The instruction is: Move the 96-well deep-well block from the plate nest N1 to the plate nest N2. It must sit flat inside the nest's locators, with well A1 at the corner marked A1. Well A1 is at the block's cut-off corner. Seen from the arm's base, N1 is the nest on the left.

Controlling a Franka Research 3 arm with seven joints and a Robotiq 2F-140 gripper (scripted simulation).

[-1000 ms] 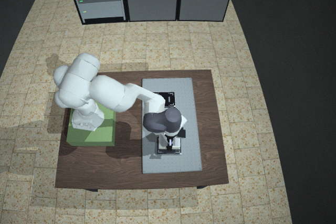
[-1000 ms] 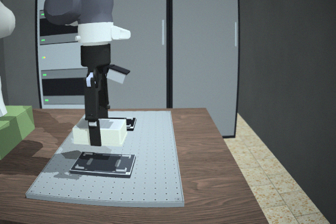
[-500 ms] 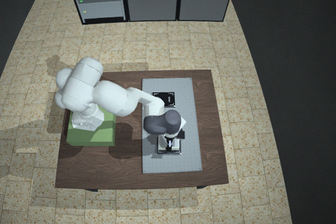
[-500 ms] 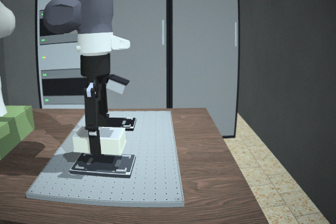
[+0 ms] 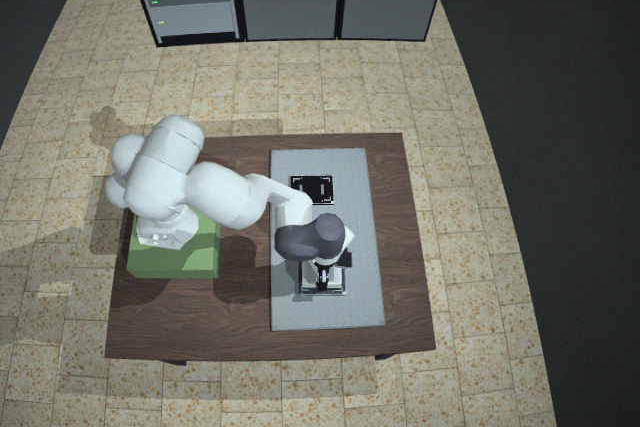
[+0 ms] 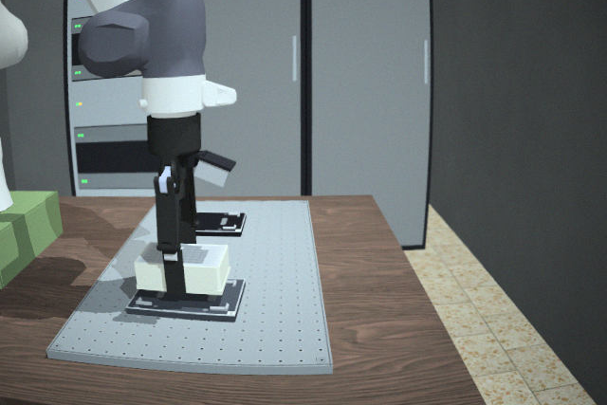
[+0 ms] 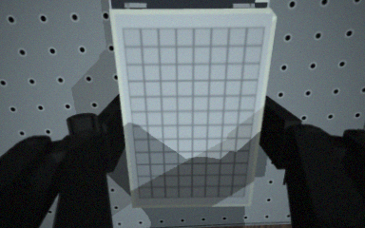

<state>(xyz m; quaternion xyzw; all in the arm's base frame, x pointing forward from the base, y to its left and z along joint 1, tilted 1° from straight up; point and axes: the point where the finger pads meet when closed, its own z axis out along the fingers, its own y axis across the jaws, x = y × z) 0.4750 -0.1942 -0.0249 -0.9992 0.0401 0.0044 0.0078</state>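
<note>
My hand is 60 mm above the plate nest N2. Round my hand: A1 mark (70 mm ahead, 280 mm to the left, 50 mm below); cream 96-well deep-well block (10 mm below); plate nest N1 (340 mm to the left, 60 mm below).
</note>
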